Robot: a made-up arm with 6 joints. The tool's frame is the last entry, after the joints. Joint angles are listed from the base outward.
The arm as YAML. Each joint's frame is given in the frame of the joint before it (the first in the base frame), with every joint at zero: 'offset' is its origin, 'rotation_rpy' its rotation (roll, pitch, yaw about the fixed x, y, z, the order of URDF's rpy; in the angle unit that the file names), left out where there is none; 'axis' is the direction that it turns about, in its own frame. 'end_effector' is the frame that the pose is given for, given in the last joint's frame.
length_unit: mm
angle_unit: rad
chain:
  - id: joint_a
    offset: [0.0, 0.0, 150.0]
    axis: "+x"
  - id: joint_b
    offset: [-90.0, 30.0, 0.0]
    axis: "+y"
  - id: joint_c
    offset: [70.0, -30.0, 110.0]
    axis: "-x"
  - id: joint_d
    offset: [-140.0, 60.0, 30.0]
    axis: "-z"
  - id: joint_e
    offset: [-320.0, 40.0, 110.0]
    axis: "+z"
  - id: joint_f
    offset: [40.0, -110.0, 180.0]
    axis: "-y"
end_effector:
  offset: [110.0, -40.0, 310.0]
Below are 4 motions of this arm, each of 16 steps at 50 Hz.
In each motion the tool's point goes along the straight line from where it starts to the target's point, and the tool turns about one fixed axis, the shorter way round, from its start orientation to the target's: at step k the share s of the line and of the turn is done. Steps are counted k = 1, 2, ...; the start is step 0. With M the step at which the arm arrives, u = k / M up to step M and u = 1 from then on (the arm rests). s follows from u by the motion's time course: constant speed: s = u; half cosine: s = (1 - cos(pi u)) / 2; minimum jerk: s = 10 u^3 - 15 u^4 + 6 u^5.
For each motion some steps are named. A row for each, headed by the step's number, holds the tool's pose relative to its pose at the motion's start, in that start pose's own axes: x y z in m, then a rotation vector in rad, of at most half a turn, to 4 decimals.
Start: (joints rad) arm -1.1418 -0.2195 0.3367 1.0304 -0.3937 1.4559
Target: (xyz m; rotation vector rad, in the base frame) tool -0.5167 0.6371 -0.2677 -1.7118 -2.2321 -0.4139
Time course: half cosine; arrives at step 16
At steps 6, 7, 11, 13, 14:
6: 0.0363 0.0131 -0.0298 -0.0263 0.0667 -0.0214
7: 0.0473 0.0170 -0.0389 -0.0343 0.0870 -0.0279
11: 0.0915 0.0329 -0.0752 -0.0664 0.1681 -0.0539
13: 0.1077 0.0388 -0.0885 -0.0781 0.1979 -0.0634
14: 0.1131 0.0407 -0.0930 -0.0821 0.2079 -0.0666

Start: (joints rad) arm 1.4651 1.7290 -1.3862 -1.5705 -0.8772 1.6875
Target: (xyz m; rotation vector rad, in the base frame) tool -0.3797 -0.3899 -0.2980 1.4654 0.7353 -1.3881
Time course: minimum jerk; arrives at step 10
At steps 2, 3, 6, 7, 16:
2: 0.0004 0.0033 0.0018 -0.0079 0.0011 0.0029
3: 0.0010 0.0092 0.0051 -0.0223 0.0030 0.0080
6: 0.0043 0.0386 0.0212 -0.0932 0.0124 0.0337
7: 0.0053 0.0474 0.0260 -0.1142 0.0152 0.0413
16: 0.0063 0.0566 0.0310 -0.1365 0.0182 0.0494

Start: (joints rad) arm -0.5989 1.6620 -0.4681 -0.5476 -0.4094 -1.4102
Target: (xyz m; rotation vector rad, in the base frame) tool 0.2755 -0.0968 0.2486 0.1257 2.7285 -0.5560
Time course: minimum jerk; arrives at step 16
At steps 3, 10, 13, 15, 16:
3: -0.0016 0.0084 -0.0024 -0.0087 -0.0081 -0.0140
10: -0.0238 0.1250 -0.0355 -0.1300 -0.1202 -0.2077
13: -0.0313 0.1641 -0.0465 -0.1706 -0.1577 -0.2726
15: -0.0328 0.1721 -0.0488 -0.1789 -0.1654 -0.2859
16: -0.0329 0.1725 -0.0489 -0.1793 -0.1658 -0.2865

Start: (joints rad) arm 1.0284 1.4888 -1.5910 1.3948 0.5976 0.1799
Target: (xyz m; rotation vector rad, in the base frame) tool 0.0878 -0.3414 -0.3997 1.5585 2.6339 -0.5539
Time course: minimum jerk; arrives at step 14
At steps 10, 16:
10: 0.1578 0.0050 -0.0280 -0.0016 0.3677 0.1455
16: 0.1845 0.0059 -0.0327 -0.0018 0.4299 0.1701

